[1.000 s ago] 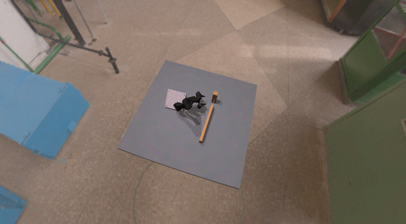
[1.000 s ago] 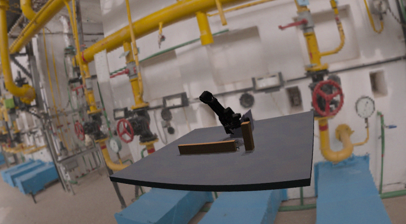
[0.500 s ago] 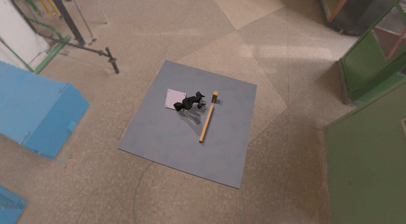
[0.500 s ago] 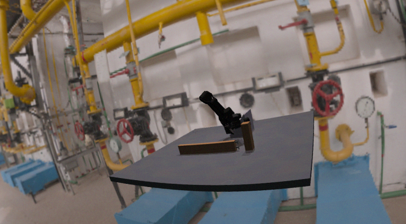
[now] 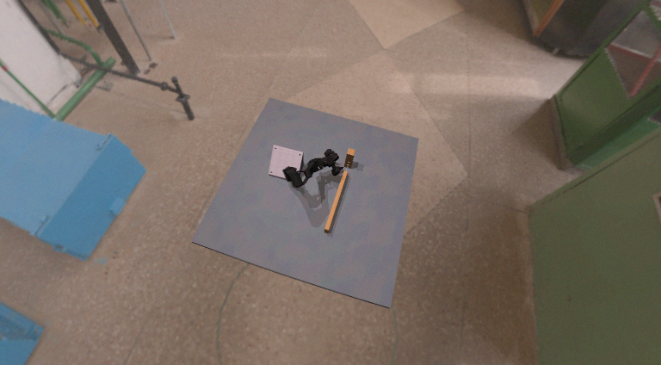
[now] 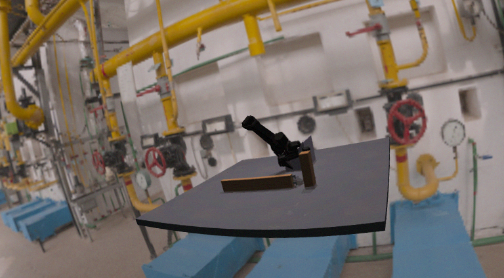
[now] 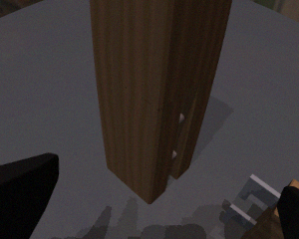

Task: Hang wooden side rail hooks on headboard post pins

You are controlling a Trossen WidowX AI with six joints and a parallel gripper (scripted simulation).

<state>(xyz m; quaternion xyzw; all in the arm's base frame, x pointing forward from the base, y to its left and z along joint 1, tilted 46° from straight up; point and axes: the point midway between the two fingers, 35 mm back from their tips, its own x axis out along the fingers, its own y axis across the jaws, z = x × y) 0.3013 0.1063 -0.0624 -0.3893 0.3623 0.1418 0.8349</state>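
My gripper tip is 5 cm to the right of the headboard post, 5 cm short of it and 1 cm above it.
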